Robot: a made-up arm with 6 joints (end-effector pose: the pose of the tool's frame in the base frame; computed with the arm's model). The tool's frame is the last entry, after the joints. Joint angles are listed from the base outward.
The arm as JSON. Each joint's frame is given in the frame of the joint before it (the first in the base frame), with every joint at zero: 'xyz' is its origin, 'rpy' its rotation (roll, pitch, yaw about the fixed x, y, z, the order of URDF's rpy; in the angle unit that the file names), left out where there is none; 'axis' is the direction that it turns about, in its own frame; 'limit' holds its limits. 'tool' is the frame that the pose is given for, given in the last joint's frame.
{
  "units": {
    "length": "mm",
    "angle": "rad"
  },
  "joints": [
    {
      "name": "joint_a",
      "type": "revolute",
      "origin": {
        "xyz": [
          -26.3,
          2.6,
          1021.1
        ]
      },
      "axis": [
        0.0,
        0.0,
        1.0
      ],
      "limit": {
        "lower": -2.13,
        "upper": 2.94
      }
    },
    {
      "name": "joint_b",
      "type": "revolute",
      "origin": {
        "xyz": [
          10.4,
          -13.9,
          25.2
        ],
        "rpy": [
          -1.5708,
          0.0,
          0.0
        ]
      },
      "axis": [
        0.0,
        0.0,
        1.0
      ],
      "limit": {
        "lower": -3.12,
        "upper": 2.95
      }
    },
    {
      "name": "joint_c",
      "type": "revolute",
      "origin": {
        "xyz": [
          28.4,
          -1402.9,
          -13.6
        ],
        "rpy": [
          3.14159,
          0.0,
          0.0
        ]
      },
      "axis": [
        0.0,
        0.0,
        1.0
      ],
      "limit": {
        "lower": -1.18,
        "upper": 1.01
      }
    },
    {
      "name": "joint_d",
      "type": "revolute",
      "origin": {
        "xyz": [
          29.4,
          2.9,
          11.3
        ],
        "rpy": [
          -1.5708,
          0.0,
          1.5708
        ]
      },
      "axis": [
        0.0,
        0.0,
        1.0
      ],
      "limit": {
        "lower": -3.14,
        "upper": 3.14
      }
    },
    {
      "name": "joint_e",
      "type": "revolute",
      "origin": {
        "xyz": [
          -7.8,
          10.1,
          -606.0
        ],
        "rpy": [
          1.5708,
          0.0,
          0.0
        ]
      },
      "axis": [
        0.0,
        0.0,
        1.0
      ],
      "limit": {
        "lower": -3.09,
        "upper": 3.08
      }
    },
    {
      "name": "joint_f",
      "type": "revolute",
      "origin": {
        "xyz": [
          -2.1,
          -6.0,
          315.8
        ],
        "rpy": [
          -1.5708,
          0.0,
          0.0
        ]
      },
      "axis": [
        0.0,
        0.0,
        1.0
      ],
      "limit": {
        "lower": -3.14,
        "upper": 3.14
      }
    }
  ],
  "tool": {
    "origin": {
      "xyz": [
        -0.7,
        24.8,
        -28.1
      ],
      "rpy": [
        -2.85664,
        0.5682,
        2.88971
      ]
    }
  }
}
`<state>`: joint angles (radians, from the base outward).
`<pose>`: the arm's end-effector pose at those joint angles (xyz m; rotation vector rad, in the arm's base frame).
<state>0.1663 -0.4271 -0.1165 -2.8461 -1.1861 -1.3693</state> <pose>0.0381 0.2743 2.4872 -0.4384 -0.8062 -1.2194</pose>
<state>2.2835 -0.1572 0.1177 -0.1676 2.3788 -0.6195</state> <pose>-0.0508 0.5220 2.5639 -1.7105 0.6417 -2.1321</pose>
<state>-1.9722 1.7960 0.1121 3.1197 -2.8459 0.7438</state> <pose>-0.3098 -1.3029 0.1111 0.7482 -0.7501 0.6703</pose>
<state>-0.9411 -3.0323 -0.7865 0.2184 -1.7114 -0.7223</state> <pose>-0.6395 0.2871 0.1438 1.1874 -0.1517 -0.3103</pose>
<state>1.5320 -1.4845 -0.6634 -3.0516 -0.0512 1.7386</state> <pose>-0.3362 -0.9236 1.6918 0.8403 1.3415 2.5353</pose>
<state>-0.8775 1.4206 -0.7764 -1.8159 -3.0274 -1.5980</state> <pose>0.5483 -0.5816 0.9059 0.2409 -0.0001 -0.7965</pose>
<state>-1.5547 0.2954 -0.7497 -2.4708 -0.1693 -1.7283</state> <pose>0.1814 -0.6083 1.6999 -0.5012 2.2425 -1.0533</pose>
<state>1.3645 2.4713 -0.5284 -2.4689 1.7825 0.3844</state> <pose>-0.1472 0.2306 0.0322 -0.7796 -0.1122 -1.4282</pose>
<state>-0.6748 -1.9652 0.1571 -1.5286 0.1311 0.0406</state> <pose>-1.1543 0.8493 1.2496 0.0487 -0.6516 1.3053</pose>
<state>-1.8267 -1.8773 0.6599 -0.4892 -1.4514 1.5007</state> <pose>0.1362 1.7563 1.1463 -1.0250 0.3247 -2.4099</pose>
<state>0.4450 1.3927 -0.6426 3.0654 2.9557 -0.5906</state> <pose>0.9161 0.7225 0.7140 -0.6500 -0.5754 -1.6601</pose>
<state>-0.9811 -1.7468 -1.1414 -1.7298 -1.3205 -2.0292</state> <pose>-0.3532 0.5748 0.9567 -1.9783 -0.6328 -1.4061</pose>
